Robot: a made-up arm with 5 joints.
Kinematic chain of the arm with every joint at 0, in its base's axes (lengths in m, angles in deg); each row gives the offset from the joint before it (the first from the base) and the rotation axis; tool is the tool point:
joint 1: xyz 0 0 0.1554 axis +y
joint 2: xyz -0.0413 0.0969 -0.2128 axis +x
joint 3: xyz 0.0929 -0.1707 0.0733 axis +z
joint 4: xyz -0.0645 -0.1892 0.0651 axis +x
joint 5: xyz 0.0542 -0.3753 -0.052 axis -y
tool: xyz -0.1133 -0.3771 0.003
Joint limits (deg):
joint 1: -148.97..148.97
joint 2: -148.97..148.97
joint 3: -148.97..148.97
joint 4: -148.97..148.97
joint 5: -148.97..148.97
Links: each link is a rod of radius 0.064 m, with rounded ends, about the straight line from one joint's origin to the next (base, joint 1, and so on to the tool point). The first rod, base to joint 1, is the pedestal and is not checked.
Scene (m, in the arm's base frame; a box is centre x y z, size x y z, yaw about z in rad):
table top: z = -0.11
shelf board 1: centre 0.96 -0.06 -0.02 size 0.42 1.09 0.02 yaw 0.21
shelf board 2: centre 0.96 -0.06 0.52 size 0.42 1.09 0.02 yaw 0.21
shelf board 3: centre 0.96 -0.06 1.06 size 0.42 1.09 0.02 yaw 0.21
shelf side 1: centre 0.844 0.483 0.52 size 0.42 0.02 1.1 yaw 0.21
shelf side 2: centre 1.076 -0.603 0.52 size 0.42 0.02 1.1 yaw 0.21
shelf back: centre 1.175 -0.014 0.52 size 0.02 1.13 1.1 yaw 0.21
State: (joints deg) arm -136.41 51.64 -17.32 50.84 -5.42
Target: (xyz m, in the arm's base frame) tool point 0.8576 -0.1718 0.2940
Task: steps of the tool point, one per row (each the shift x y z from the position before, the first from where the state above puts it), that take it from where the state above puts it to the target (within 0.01 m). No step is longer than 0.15 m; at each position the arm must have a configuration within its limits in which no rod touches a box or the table.
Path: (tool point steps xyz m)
1: -0.0812 -0.0366 0.0075
2: -0.0871 -0.0250 0.0023
3: -0.0902 -0.0130 -0.0027
4: -0.0906 0.0002 -0.0073
5: 0.0372 -0.0608 -0.1282
6: 0.0100 -0.0463 -0.1254
7: -0.0125 -0.0328 -0.1157
8: -0.0286 -0.0203 -0.1018
9: 0.0546 -0.0109 0.0067
10: 0.0661 0.0044 0.0024
11: 0.0731 0.0224 -0.0020
12: 0.0748 0.0414 -0.0070

